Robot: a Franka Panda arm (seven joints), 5 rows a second.
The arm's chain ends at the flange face. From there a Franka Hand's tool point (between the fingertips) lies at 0.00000 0.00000 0.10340 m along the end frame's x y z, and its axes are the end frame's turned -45 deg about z.
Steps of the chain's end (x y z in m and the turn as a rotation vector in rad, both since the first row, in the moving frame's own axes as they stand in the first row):
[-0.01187 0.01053 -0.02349 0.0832 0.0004 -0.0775]
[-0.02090 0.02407 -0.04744 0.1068 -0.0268 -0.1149]
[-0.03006 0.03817 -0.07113 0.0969 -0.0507 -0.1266]
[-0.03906 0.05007 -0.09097 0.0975 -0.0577 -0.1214]
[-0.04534 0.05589 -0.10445 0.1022 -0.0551 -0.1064]
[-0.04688 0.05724 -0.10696 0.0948 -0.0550 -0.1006]
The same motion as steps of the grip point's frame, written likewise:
[-0.00997 -0.00722 -0.02385 0.0585 0.0591 -0.0775]
[-0.02653 -0.00782 -0.04807 0.0945 0.0566 -0.1149]
[-0.04557 -0.00522 -0.07175 0.1044 0.0327 -0.1266]
[-0.06082 -0.00369 -0.09163 0.1097 0.0281 -0.1214]
[-0.06876 -0.00418 -0.10515 0.1112 0.0333 -0.1064]
[-0.07127 -0.00373 -0.10758 0.1059 0.0281 -0.1006]

